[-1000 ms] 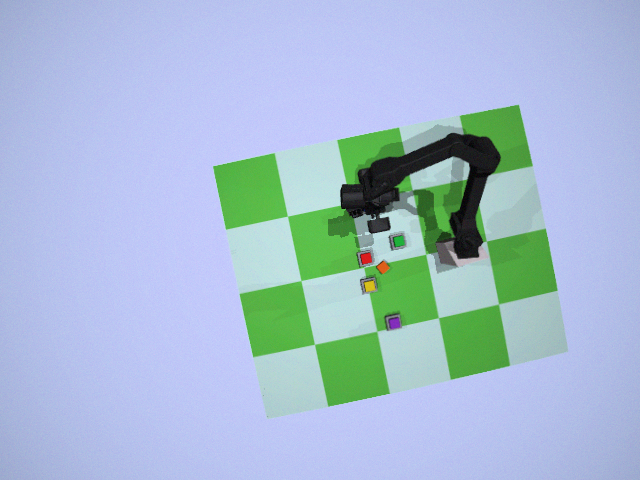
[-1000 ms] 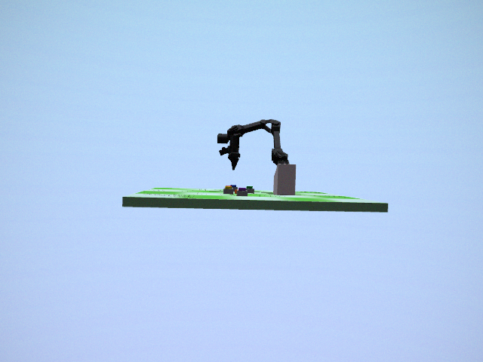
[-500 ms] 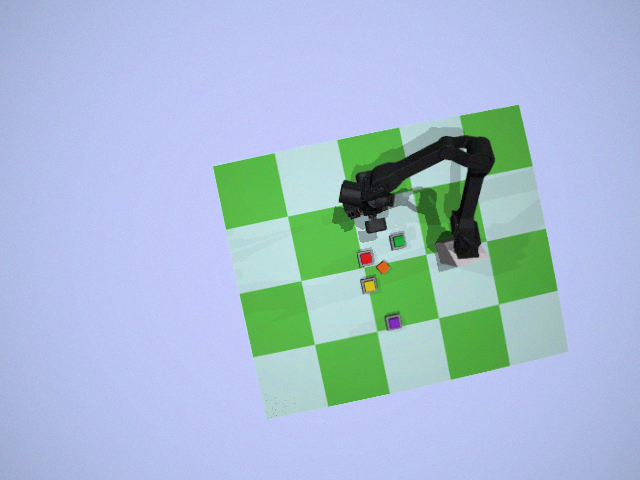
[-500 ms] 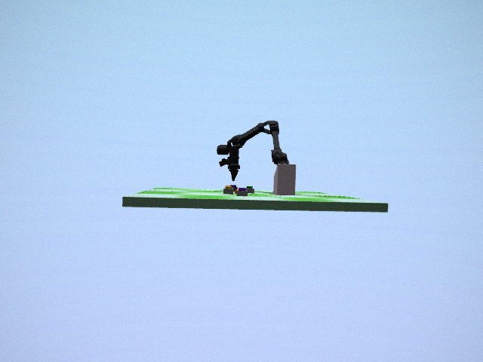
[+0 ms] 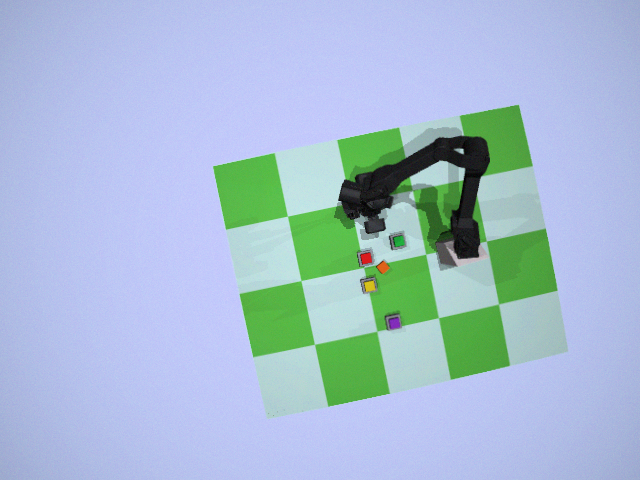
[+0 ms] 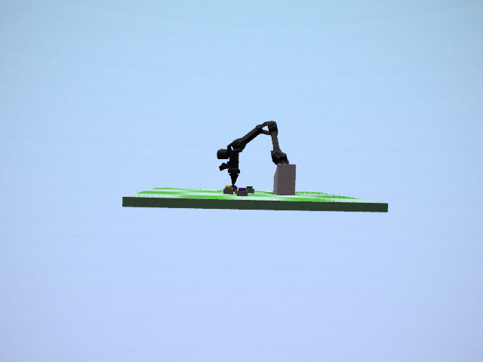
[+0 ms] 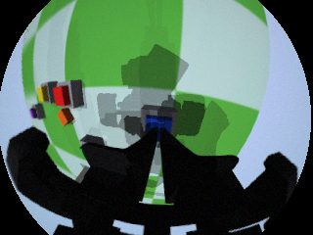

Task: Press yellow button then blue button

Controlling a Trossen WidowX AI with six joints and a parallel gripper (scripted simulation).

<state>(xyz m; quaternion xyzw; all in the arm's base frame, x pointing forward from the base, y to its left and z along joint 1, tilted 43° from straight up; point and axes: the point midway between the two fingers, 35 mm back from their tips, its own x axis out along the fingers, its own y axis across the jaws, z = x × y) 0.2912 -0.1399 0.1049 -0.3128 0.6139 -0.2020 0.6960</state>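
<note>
My gripper tip is 1 cm above the blue button. Also, from my gripper tip: red button 18 cm to the left, 2 cm ahead; then orange block 21 cm to the left, 4 cm behind, 3 cm below; then green button 13 cm to the left, 10 cm behind.
</note>
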